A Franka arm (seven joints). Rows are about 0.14 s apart.
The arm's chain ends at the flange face. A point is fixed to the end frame.
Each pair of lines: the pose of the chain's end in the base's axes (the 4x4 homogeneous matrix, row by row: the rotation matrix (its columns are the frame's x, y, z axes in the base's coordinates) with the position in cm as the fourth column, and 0 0 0 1 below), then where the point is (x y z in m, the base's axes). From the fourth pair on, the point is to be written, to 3 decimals.
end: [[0.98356, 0.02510, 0.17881, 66.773], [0.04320, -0.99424, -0.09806, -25.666], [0.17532, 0.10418, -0.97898, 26.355], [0, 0, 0, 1]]
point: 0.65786 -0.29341 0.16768
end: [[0.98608, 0.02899, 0.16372, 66.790], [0.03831, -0.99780, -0.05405, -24.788], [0.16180, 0.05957, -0.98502, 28.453], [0, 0, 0, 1]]
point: 0.65662 -0.28037 0.18728
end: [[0.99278, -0.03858, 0.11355, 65.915], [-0.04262, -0.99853, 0.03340, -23.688], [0.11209, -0.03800, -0.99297, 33.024], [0, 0, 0, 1]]
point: 0.64110 -0.25875 0.23106
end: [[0.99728, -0.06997, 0.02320, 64.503], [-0.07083, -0.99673, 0.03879, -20.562], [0.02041, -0.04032, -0.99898, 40.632], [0, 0, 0, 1]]
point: 0.617 -0.226 0.309
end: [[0.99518, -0.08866, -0.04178, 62.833], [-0.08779, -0.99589, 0.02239, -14.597], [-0.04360, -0.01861, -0.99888, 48.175], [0, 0, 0, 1]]
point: 0.594 -0.168 0.387
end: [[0.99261, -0.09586, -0.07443, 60.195], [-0.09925, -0.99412, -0.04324, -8.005], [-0.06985, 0.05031, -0.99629, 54.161], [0, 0, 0, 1]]
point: 0.564 -0.108 0.450
